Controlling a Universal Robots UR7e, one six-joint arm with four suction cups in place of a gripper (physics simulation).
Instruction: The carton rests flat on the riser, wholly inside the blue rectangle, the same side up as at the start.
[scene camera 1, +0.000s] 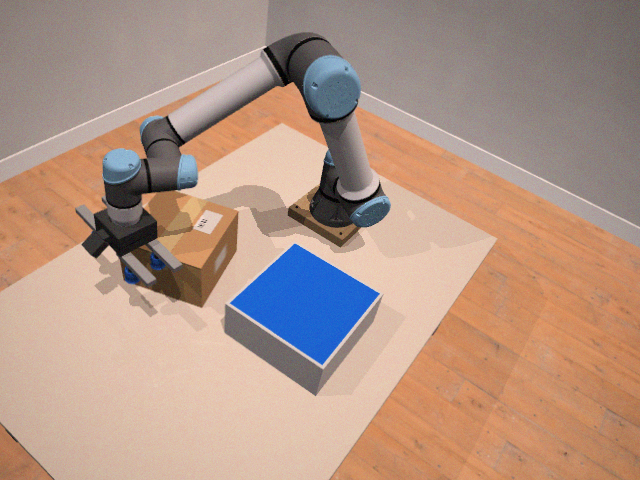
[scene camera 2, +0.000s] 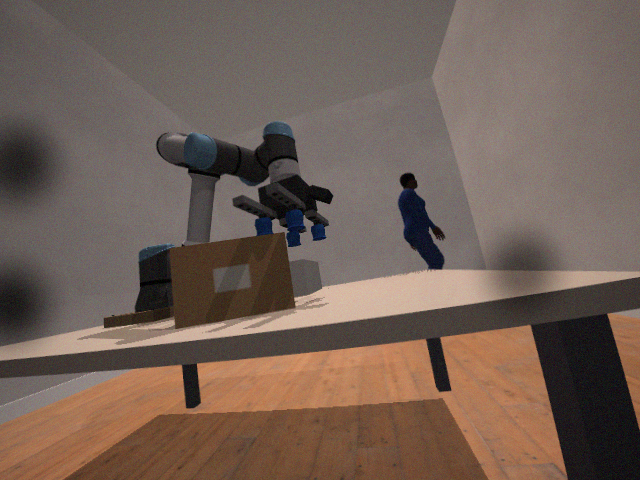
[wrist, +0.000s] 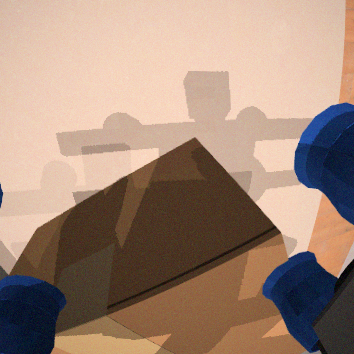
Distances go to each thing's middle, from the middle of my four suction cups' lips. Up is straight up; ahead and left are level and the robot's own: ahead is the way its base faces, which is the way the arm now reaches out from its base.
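Scene:
Of the things named here, going by their middles, the brown cardboard carton (scene camera 2: 211, 282) is the nearest to my suction cup. The carton is 150 mm behind my suction cup and 80 mm below it. Grey riser with blue rectangle (scene camera 1: 302, 314), from my suction cup: 250 mm behind, 370 mm to the left, 100 mm below.

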